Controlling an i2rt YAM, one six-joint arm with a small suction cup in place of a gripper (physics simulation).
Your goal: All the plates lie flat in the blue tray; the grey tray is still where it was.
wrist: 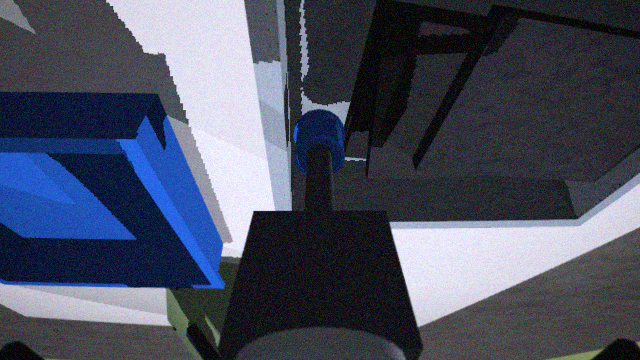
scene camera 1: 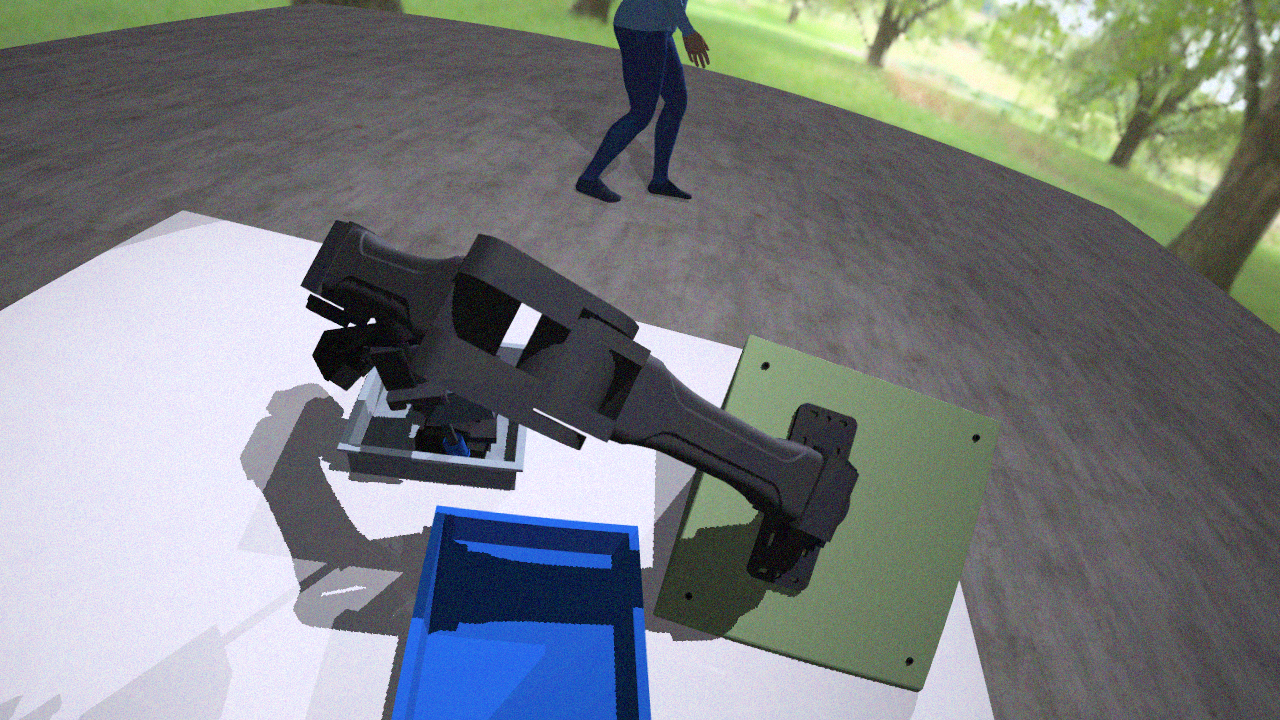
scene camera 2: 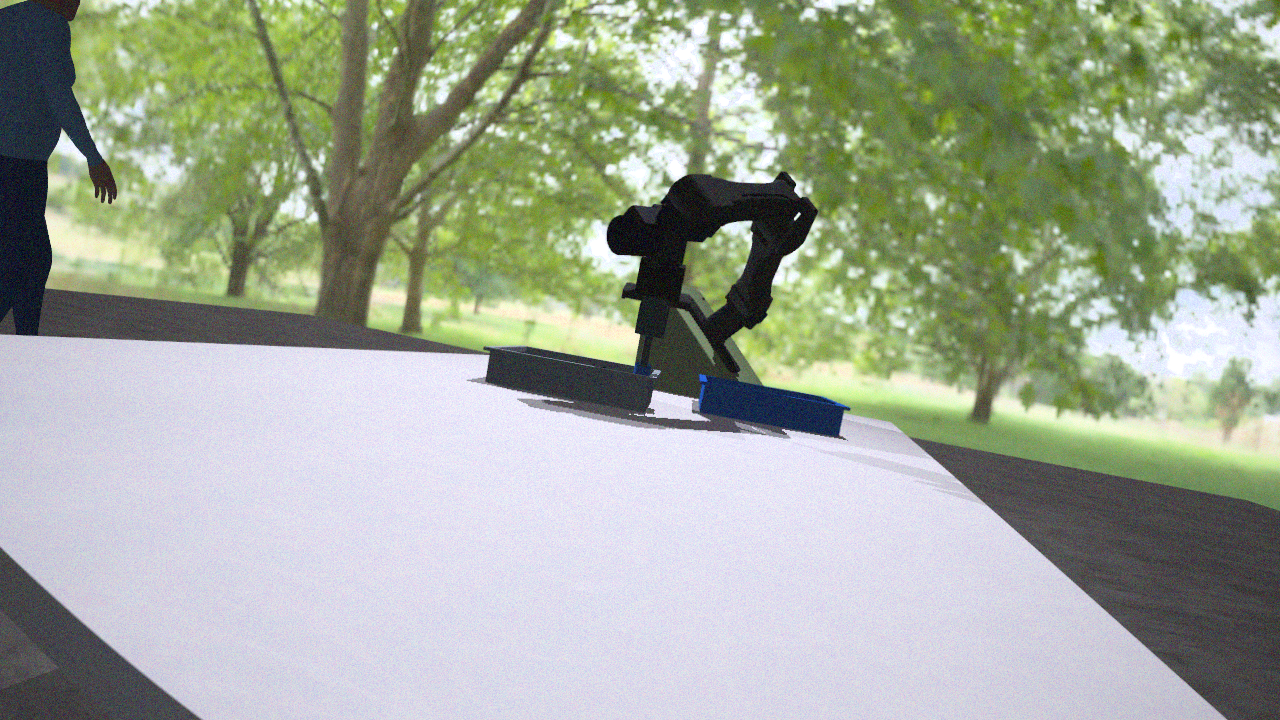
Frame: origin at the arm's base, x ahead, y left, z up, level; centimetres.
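Seen in the pictures: hand, its tool point: (wrist: 319, 133) (scene camera 1: 458, 454); arm's base, origin of its link: (scene camera 1: 802, 496) (scene camera 2: 708, 334).
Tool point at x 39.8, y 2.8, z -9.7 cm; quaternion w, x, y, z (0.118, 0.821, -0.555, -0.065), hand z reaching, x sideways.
Pixels of each thing's top centre, then the offset from my tool point to it. Level surfaces: height alone.
- grey tray, centre of its top: (wrist: 519, 111) (scene camera 1: 446, 391) (scene camera 2: 580, 359) dx +6.2, dy -7.8, dz +1.7 cm
- blue tray, centre of its top: (scene camera 1: 530, 616) (wrist: 44, 239) (scene camera 2: 768, 389) dx -16.8, dy +17.2, dz +1.7 cm
- white table, height of its surface: dz -3.3 cm
The grey tray (scene camera 1: 429, 470) (scene camera 2: 572, 379) (wrist: 500, 223) holds dark, overlapping plates (scene camera 1: 478, 438) (wrist: 525, 100) in heavy shadow, some apparently tilted. I cannot tell how many there are. My suction cup (scene camera 1: 454, 444) (scene camera 2: 642, 368) (wrist: 320, 135) is blue and sits low inside the grey tray. In the wrist view it is beside the plates' left edge, close to the tray's left wall. I see no plate on it, though its contact face is hidden. The blue tray (scene camera 1: 537, 518) (scene camera 2: 769, 402) (wrist: 175, 215) shows no plate in the parts that are visible.
The arm (scene camera 1: 554, 358) (scene camera 2: 733, 201) reaches over the grey tray from its green base board (scene camera 1: 895, 537). The blue tray stands beside the grey tray, with a gap between them. Both stand on the white table (scene camera 1: 134, 358) (scene camera 2: 537, 555). A person (scene camera 1: 648, 98) (scene camera 2: 31, 161) stands beyond the table.
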